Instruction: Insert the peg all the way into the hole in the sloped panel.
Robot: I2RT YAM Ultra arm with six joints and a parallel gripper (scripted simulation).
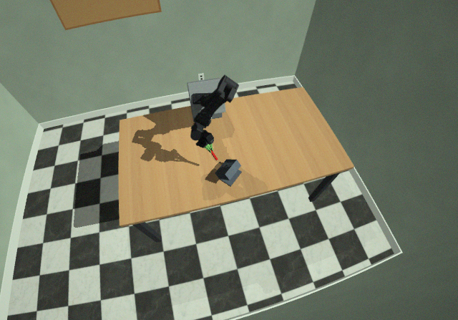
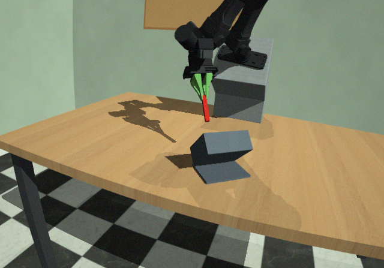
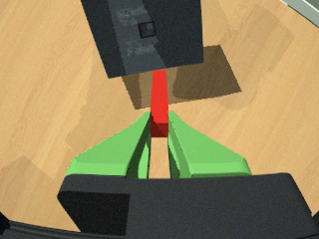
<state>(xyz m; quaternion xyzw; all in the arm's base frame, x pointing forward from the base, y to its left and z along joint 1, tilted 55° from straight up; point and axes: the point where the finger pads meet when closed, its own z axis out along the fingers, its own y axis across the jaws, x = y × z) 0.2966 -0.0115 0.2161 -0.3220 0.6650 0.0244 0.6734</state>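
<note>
Right now the grey base plate is 80 mm ahead of my hand, 120 mm to the left of it and 170 mm below it. Also, from my hand: red peg: 10 mm ahead, 20 mm to the left, 30 mm below.
</note>
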